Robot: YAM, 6 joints.
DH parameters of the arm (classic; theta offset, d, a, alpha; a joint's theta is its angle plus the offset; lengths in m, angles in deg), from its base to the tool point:
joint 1: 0 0.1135 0.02 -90
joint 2: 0 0 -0.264 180
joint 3: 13.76 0 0.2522 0
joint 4: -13.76 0 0.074 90
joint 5: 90 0 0 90
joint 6: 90 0.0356 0 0
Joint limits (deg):
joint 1: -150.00..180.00
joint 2: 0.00..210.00
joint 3: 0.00..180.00
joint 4: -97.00..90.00
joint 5: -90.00..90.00
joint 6: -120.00..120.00
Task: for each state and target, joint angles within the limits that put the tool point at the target. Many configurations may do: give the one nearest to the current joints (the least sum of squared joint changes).
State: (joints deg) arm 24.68 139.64 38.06 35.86 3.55 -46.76
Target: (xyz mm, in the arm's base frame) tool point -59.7 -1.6 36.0
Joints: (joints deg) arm 6.03 171.48 0.00 2.55 -7.55 -46.76
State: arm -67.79 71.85 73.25 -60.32 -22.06 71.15
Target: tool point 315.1 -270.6 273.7
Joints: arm -42.54 108.05 93.57 -40.62 -22.54 71.15
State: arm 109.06 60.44 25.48 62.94 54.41 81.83
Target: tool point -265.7 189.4 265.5
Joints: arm 149.12 89.06 43.30 58.54 47.32 81.83
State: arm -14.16 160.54 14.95 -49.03 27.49 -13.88
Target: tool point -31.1 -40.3 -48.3
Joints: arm 22.12 195.80 29.79 -30.16 46.03 -13.88
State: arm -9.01 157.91 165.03 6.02 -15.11 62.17
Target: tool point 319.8 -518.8 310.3
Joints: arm -59.15 156.57 161.25 1.72 -13.84 62.17
